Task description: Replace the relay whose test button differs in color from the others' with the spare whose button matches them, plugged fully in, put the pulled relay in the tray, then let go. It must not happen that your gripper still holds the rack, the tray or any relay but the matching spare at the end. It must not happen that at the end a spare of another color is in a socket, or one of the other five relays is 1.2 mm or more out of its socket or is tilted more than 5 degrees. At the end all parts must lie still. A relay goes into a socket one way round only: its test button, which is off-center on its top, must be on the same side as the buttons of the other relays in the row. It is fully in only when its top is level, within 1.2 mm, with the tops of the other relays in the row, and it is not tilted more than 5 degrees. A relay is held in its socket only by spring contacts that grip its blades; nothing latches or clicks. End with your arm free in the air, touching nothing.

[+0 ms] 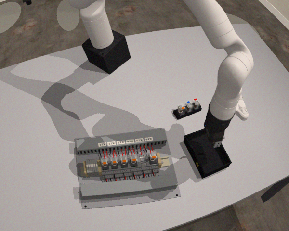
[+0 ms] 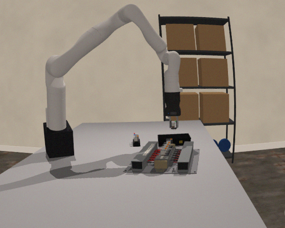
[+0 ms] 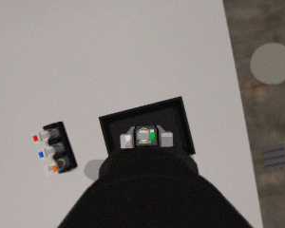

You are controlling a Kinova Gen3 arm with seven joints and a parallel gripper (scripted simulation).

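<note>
The black tray lies 1 cm to the right of my hand and 8 cm below it. Also, from my hand: red-button relay: 19 cm behind, 1 cm to the right, 7 cm below; blue-button relay: 19 cm behind, 4 cm to the right, 7 cm below; green-button relay: 1 cm below.
</note>
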